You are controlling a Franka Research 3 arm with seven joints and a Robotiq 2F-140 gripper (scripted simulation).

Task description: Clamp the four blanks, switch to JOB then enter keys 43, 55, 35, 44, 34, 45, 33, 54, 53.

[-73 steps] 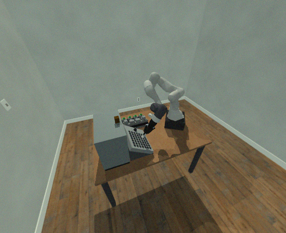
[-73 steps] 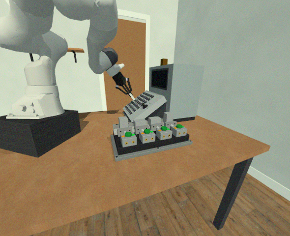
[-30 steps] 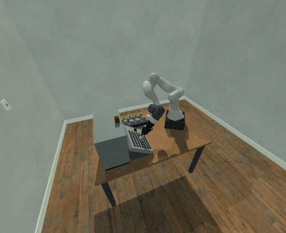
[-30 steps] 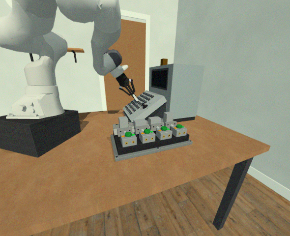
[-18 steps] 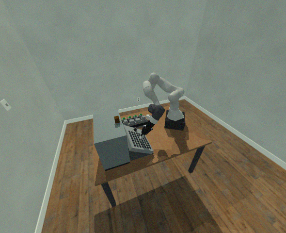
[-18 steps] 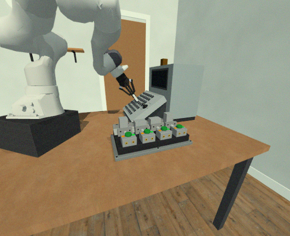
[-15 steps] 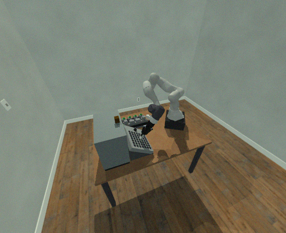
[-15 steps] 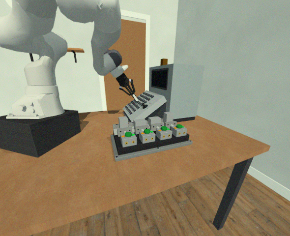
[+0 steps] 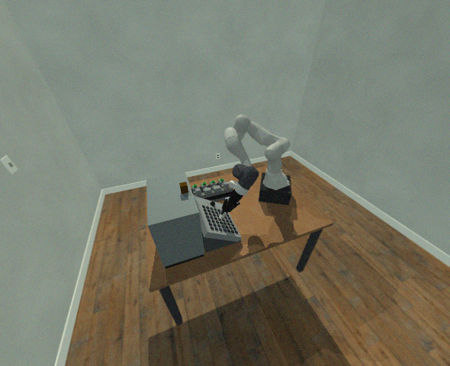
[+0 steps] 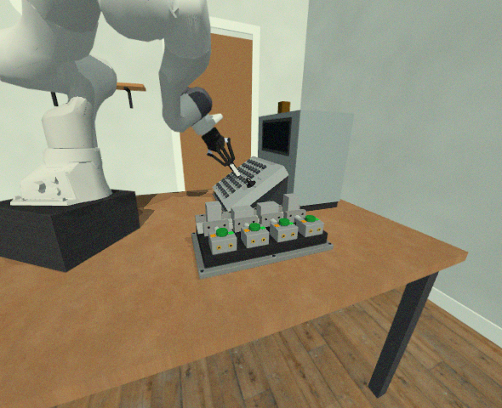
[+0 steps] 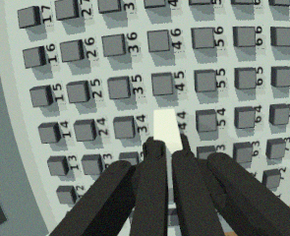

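The key lies 50 mm ahead of my hand, 10 mm to the left of it and 10 mm below it. Round my hand: selector knob 160 mm to the right, 40 mm ahead, 20 mm below; then sloped keypad 70 mm below, 50 mm ahead, 40 mm to the right.
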